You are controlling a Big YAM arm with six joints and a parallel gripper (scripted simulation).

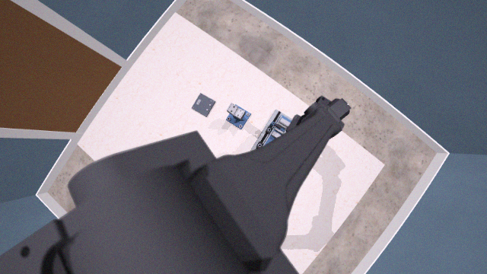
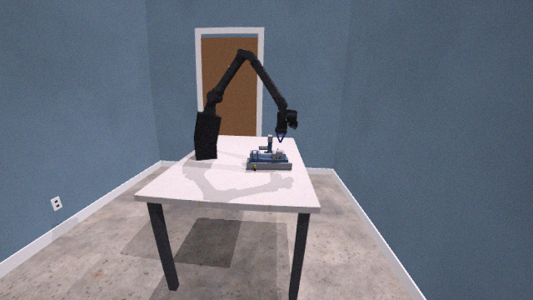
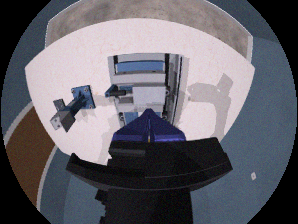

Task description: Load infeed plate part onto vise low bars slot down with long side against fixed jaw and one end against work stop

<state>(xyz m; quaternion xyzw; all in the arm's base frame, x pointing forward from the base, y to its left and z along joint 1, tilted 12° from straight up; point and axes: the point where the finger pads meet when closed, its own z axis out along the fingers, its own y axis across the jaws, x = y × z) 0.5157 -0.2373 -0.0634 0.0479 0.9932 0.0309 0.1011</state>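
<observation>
My gripper is now 90 mm above the part. From my hand the other things lie so: dark square plate (430 mm to the left, 170 mm below, 50 mm behind).
</observation>
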